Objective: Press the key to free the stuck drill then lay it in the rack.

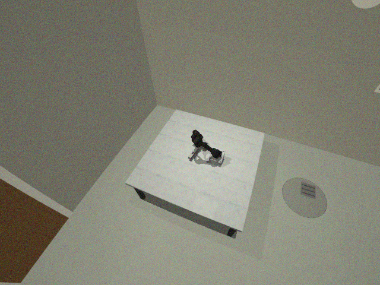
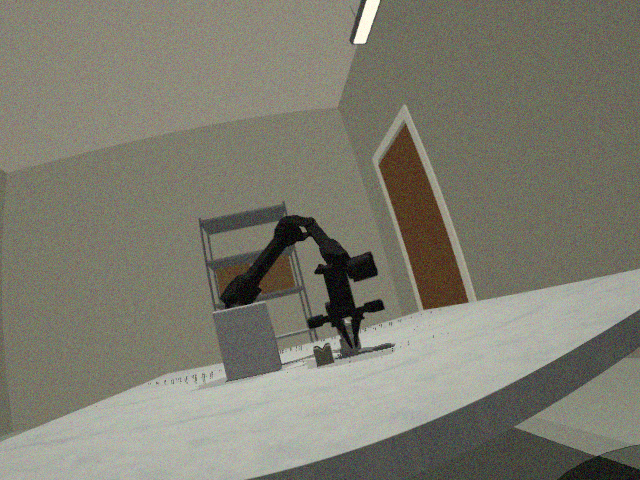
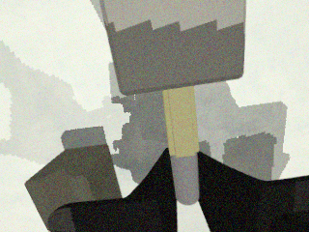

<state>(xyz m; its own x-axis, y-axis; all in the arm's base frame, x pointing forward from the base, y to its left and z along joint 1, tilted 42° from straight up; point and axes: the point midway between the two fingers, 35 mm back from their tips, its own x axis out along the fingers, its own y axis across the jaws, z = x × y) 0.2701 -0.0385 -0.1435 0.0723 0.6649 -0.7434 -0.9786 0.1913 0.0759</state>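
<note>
Right now my gripper tip is 50 mm to the right of the drill, 40 mm below it and 10 mm short of it. From my gripper tip the other things lie so: dark blue key (170 mm to the left, 40 mm above, 30 mm ahead); grey fixture block (140 mm to the left, 30 mm ahead, 30 mm above); rack (80 mm behind, 10 mm to the right, 10 mm above).
</note>
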